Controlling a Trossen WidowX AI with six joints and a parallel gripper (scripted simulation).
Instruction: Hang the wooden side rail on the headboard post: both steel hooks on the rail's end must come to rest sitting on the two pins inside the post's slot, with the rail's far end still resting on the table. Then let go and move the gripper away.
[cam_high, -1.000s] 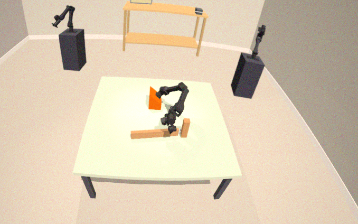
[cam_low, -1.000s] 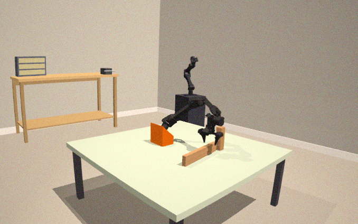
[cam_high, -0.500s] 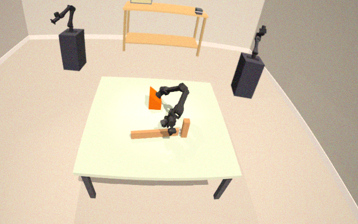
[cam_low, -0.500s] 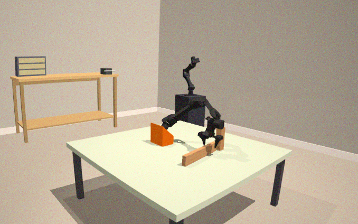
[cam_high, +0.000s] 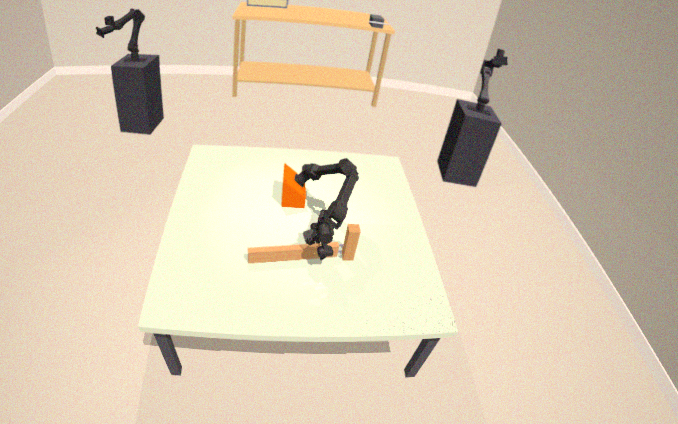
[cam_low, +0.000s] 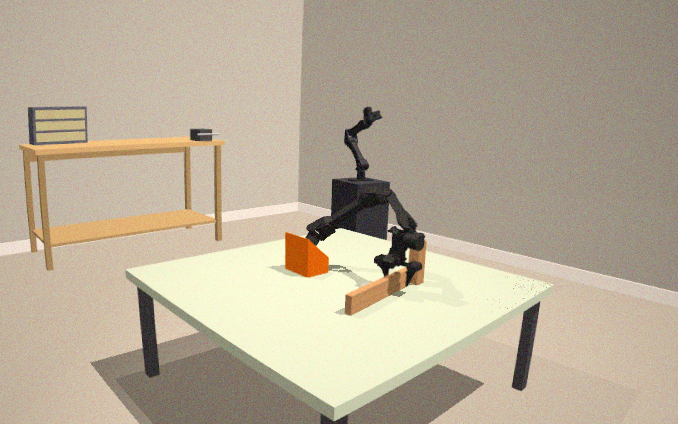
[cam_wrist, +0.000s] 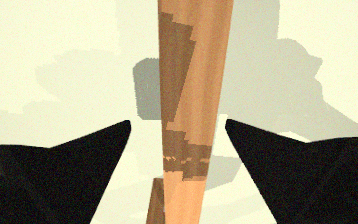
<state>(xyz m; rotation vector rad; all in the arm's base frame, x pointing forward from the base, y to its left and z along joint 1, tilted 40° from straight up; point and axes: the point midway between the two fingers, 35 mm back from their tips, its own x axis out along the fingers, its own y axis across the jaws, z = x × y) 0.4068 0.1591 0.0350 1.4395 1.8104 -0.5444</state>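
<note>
Right now my gripper tip is 130 mm to the right of the upright headboard post, 60 mm below it and 20 mm past it.
</note>
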